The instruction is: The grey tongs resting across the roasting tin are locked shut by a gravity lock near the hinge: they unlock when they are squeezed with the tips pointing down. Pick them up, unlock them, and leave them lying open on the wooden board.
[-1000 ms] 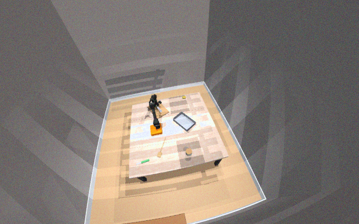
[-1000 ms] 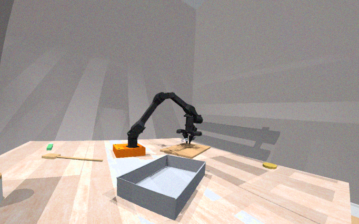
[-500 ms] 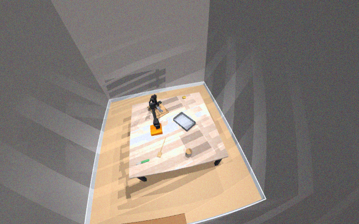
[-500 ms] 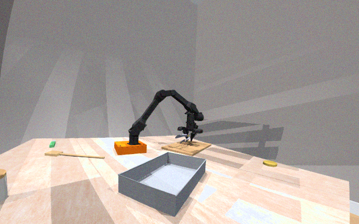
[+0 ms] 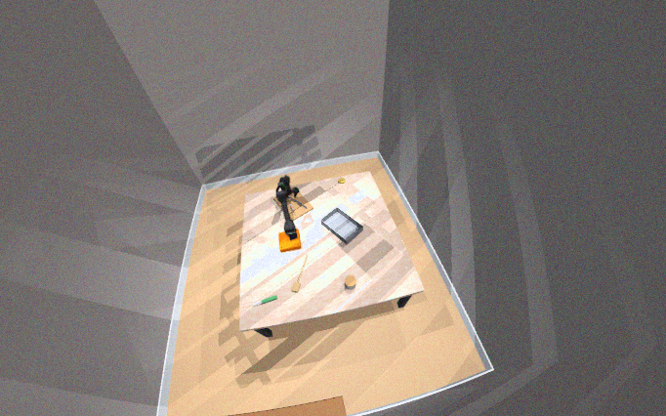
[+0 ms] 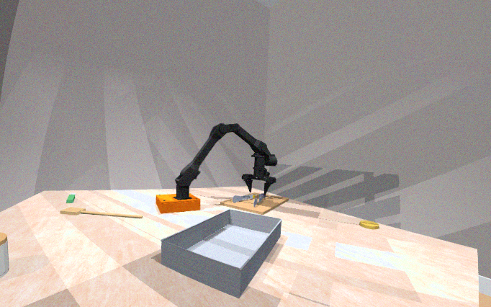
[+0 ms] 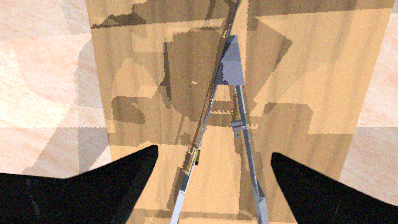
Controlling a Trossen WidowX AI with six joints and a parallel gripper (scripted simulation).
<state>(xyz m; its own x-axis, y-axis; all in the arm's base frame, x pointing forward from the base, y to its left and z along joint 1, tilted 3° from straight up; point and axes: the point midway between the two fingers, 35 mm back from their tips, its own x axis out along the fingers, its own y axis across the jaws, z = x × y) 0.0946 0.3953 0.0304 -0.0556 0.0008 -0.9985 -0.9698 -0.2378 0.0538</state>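
The yellow lock piece lies 2 cm to the right of my gripper tip, 2 cm below it and 1 cm behind it. Round my gripper tip: yellow disc: 54 cm ahead, 7 cm to the left, 4 cm below; then grey roasting tin: 45 cm to the right, 31 cm ahead, 2 cm below; then wooden board: 4 cm below, 1 cm to the right, 1 cm ahead.
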